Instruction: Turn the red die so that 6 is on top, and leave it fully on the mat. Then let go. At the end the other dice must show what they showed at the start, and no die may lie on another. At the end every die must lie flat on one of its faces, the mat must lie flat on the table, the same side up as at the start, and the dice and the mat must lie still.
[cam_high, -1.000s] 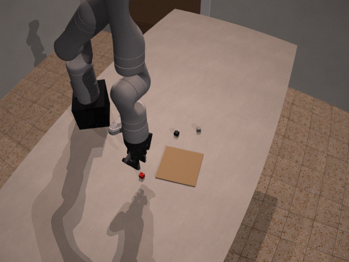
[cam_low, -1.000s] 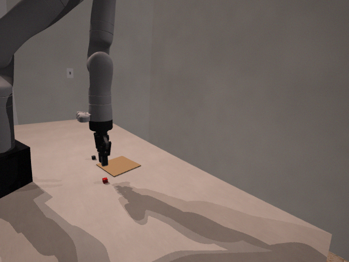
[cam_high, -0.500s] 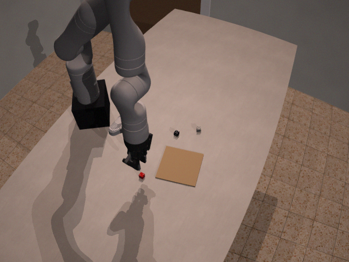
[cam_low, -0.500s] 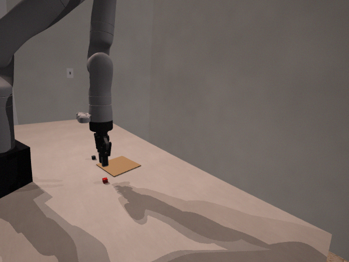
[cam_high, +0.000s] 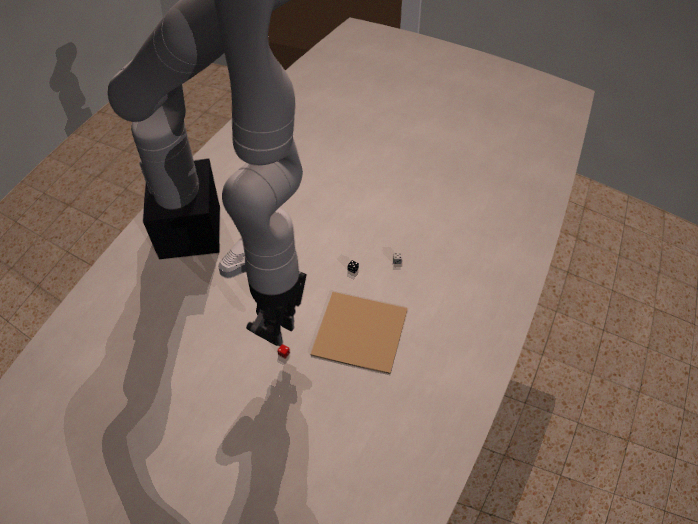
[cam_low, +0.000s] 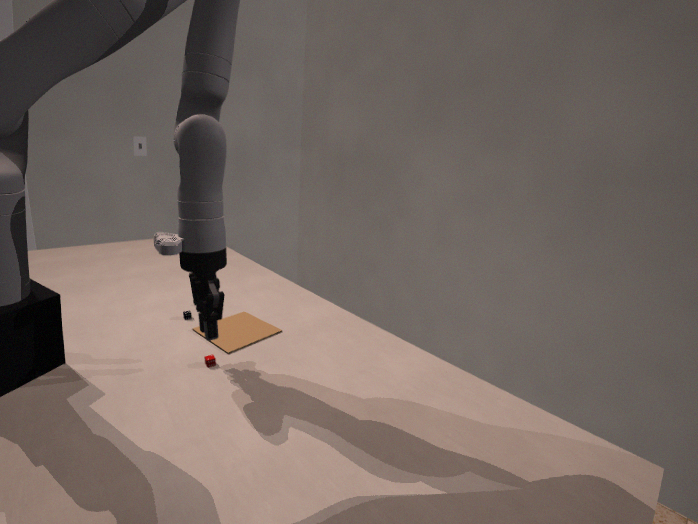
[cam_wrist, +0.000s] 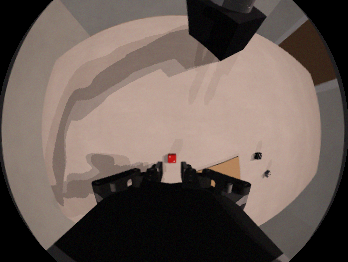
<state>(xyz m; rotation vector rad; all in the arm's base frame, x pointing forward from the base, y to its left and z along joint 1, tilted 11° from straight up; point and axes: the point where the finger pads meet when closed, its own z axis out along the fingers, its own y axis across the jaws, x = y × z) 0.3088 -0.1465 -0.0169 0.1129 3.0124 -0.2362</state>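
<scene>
Now: hand 7 cm above the red die. Round my hand: black die: 3 cm ahead, 22 cm to the left, 7 cm below; grey die: 9 cm ahead, 28 cm to the left, 7 cm below; tan mat: 10 cm ahead, 10 cm to the left, 8 cm below.
</scene>
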